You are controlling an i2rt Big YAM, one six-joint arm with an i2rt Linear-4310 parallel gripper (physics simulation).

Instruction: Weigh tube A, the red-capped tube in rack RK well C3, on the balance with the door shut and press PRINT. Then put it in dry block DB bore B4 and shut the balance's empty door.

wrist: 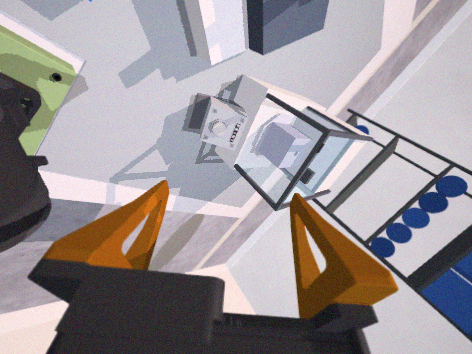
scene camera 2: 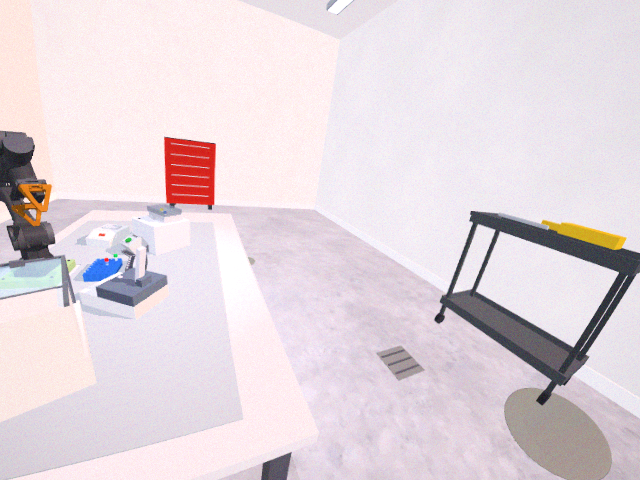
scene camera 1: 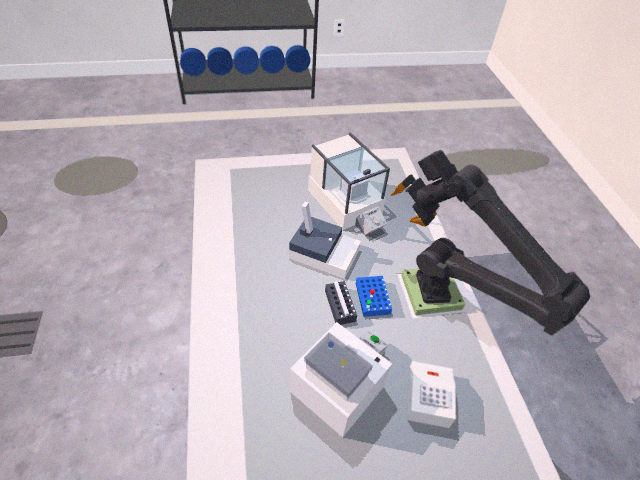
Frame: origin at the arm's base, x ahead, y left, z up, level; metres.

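Seen in the pictures: gripper, fingertip midpoint: (wrist: 230,192) (scene camera 2: 40,219) (scene camera 1: 401,207); arm's base, link origin: (scene camera 1: 432,287).
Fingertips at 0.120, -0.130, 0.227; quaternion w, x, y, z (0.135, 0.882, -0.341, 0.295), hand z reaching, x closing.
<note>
Pixels of each thing's middle, then the offset from my fingertips to it, as dx, dy, dz. "pt": a spot on its surface instead.
- red-capped tube, body centre: (scene camera 1: 371,295) (scene camera 2: 107,264) +0.082, +0.159, -0.222
- blue rack, body centre: (scene camera 1: 373,295) (scene camera 2: 104,269) +0.073, +0.148, -0.238
- balance, body centre: (wrist: 282,144) (scene camera 2: 27,315) (scene camera 1: 354,186) +0.094, -0.259, -0.142
- black handle, surface spot: (wrist: 306,175) (scene camera 1: 367,173) pt +0.069, -0.205, -0.038
- PRINT panel, body centre: (wrist: 219,128) (scene camera 1: 376,220) +0.028, -0.133, -0.190
- dry block, body centre: (scene camera 1: 431,391) (scene camera 2: 108,234) -0.032, +0.473, -0.219
- dark-topped device with a white post, surface spot: (scene camera 1: 307,219) (scene camera 2: 141,262) pt +0.273, -0.061, -0.107
- black block, body centre: (scene camera 1: 340,301) (scene camera 2: 136,264) +0.179, +0.173, -0.230
- green-capped tube, body centre: (scene camera 1: 368,306) (scene camera 2: 116,259) +0.099, +0.198, -0.222
- large white machine, body centre: (scene camera 1: 350,361) (scene camera 2: 152,228) +0.183, +0.410, -0.159
The red-capped tube (scene camera 1: 372,291) (scene camera 2: 106,259) stands in the blue rack (scene camera 1: 379,312) (scene camera 2: 94,275); its well letter is not readable. The balance (scene camera 1: 327,206) (scene camera 2: 41,356) (wrist: 252,92) has a dark-framed glass chamber; no tube shows inside. Its door has a black handle (scene camera 1: 367,172) (wrist: 306,175); I cannot tell whether it is fully shut. The PRINT panel (scene camera 1: 373,219) (wrist: 222,125) stands before it. The dry block (scene camera 1: 433,415) (scene camera 2: 98,238) is the white unit with a red display and a bore grid. My gripper (scene camera 1: 404,207) (scene camera 2: 31,219) (wrist: 230,192) is open and empty, raised beside the balance, apart from it.
A dark-topped device with a white post (scene camera 1: 307,219) (scene camera 2: 140,263) stands between balance and racks. A black block (scene camera 1: 340,302) and a green-capped tube (scene camera 1: 369,302) (scene camera 2: 115,255) are nearby. A large white machine (scene camera 1: 320,403) (scene camera 2: 168,235) stands near the dry block. The arm's green base (scene camera 1: 439,308) borders the blue rack.
</note>
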